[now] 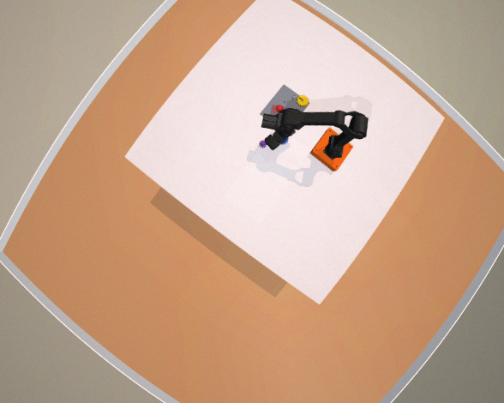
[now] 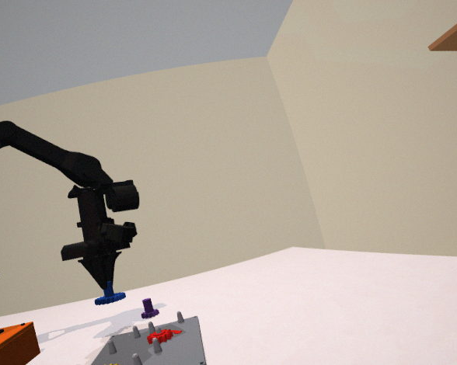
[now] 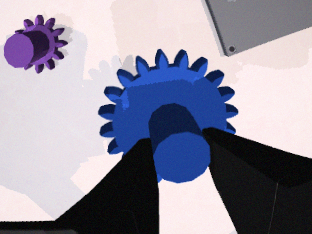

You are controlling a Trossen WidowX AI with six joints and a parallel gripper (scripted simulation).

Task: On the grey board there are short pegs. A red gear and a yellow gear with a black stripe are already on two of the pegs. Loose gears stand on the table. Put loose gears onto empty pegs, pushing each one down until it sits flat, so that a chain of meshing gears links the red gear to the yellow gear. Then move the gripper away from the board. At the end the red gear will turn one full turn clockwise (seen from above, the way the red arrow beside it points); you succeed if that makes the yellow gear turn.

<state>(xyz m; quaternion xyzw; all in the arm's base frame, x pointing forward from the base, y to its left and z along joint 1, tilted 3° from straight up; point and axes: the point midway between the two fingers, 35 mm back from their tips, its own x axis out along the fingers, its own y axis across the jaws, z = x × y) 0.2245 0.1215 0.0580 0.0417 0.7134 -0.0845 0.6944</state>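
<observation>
Right now the red gear is 130 mm to the right of my gripper tip, 110 mm ahead of it and 80 mm below it. Also, from my gripper tip: purple gear (80 mm below, 70 mm to the left, 60 mm ahead); yellow gear (240 mm to the right, 80 mm below, 50 mm ahead); blue gear (10 mm below).
</observation>
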